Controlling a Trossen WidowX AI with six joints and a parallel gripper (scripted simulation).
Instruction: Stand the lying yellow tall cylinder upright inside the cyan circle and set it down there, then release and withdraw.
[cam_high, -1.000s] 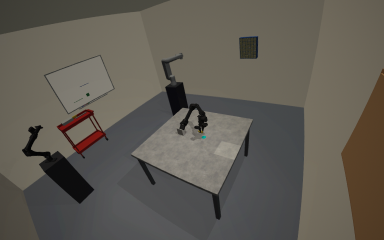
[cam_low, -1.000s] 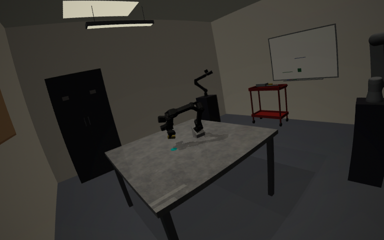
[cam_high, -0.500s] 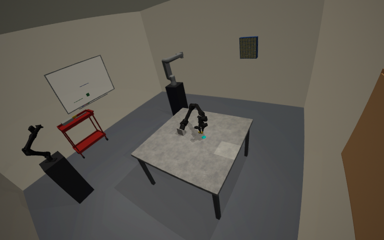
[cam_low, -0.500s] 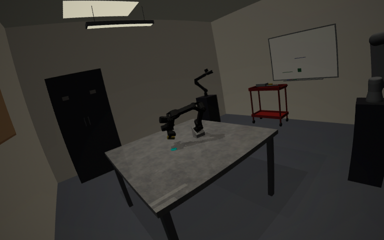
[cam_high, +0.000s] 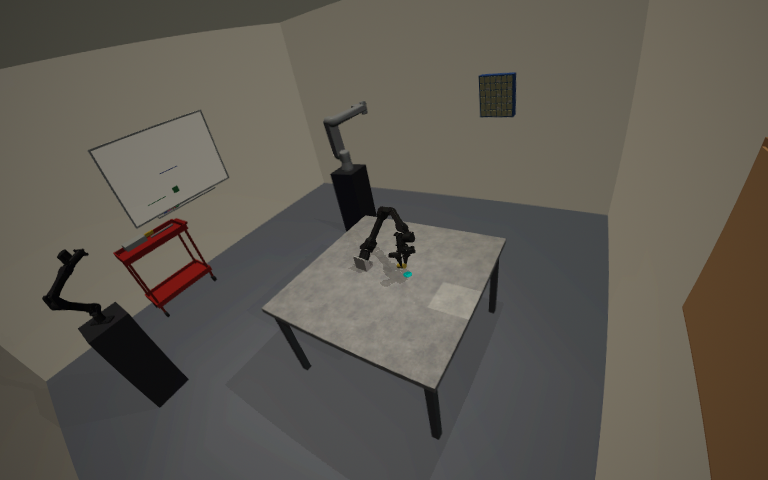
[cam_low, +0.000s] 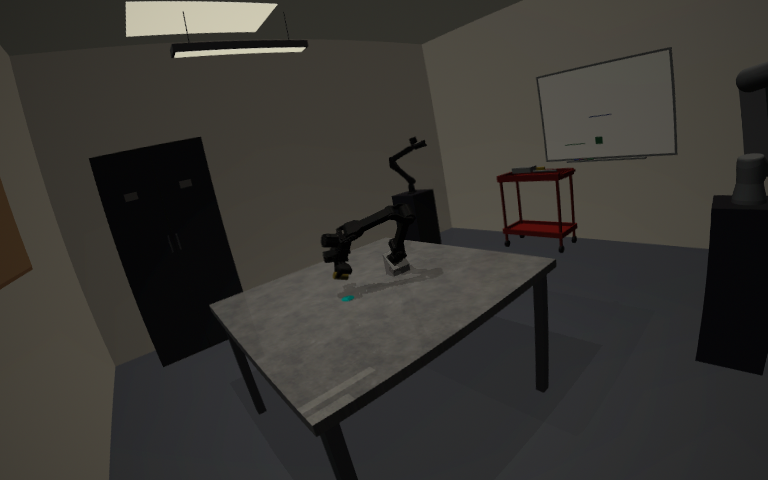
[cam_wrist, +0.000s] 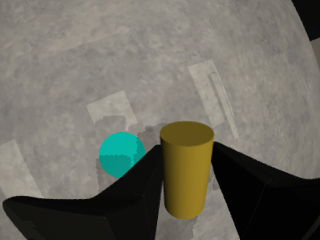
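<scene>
The cyan circle is 11 cm below my gripper tip, 4 cm to the left of it and 1 cm behind it. Also, from my gripper tip: yellow tall cylinder: 2 cm behind, 1 cm to the left, 1 cm below.
</scene>
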